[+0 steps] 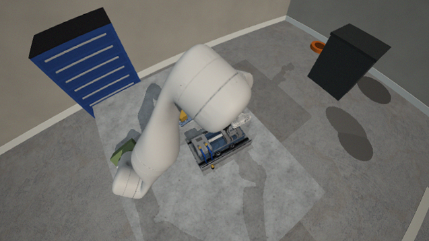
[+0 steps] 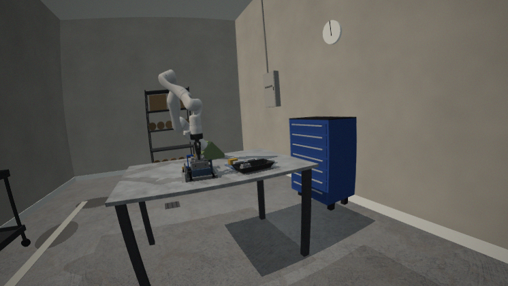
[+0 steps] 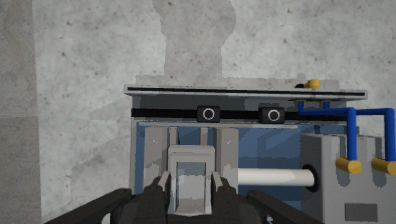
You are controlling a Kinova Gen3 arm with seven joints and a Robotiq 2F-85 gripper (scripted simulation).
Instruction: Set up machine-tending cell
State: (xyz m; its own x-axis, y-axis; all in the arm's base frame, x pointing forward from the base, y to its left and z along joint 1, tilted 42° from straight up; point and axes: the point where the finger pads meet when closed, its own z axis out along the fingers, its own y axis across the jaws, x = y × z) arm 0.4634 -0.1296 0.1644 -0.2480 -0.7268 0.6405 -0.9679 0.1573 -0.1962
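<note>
My hand is 8 cm past the white rod, 2 cm to the right of it and 4 cm above it. From my hand the other things lie so: brass blank (11 cm behind, 28 cm to the left, 10 cm below); then vise (6 cm behind, 2 cm to the left, 8 cm below).
</note>
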